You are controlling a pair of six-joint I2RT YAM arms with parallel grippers.
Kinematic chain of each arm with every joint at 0, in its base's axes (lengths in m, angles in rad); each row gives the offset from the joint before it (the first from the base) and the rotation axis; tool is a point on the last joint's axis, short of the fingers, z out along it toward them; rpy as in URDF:
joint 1: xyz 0 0 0.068 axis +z
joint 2: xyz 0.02 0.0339 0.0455 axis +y
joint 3: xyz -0.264 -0.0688 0 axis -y
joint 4: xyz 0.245 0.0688 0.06 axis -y
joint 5: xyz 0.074 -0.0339 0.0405 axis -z
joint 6: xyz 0.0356 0 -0.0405 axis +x
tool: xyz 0 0 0 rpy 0 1.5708 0
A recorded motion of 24 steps. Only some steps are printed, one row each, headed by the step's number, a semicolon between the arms.
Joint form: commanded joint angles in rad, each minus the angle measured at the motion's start. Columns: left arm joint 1, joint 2, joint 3, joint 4, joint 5, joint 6; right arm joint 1, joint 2, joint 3, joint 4, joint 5, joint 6.
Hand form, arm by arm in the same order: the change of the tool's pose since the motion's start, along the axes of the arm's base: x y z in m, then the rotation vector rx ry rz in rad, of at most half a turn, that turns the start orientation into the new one. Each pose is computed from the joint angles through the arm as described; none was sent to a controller.
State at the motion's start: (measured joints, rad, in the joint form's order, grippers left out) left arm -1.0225 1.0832 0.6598 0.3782 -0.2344 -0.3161; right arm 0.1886 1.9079 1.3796 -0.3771 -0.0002 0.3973
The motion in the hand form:
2: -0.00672 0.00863 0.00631 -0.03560 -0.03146 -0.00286; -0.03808 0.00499 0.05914 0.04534 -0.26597 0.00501
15: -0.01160 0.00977 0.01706 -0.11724 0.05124 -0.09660; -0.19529 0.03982 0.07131 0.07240 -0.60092 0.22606
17: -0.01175 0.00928 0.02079 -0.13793 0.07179 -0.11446; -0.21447 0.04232 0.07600 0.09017 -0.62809 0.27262
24: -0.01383 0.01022 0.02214 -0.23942 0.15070 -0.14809; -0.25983 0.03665 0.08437 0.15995 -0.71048 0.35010
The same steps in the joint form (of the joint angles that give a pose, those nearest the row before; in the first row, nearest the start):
2: -0.0055 -0.0537 -0.0216 0.0166 -0.0028 0.0086; 0.0342 -0.2437 -0.1445 0.1703 0.0277 0.0130
15: -0.0067 -0.0798 0.0074 -0.0330 0.0919 -0.1047; 0.3385 -0.8492 -0.6966 0.4407 0.1629 -0.0577
17: -0.0054 -0.0800 0.0209 -0.0437 0.1114 -0.1331; 0.3911 -0.9274 -0.7248 0.4191 0.1694 -0.0655
24: -0.0061 -0.0884 0.0102 -0.0129 0.1433 -0.2557; 0.5011 -1.1430 -0.8022 0.3754 0.1876 -0.0655

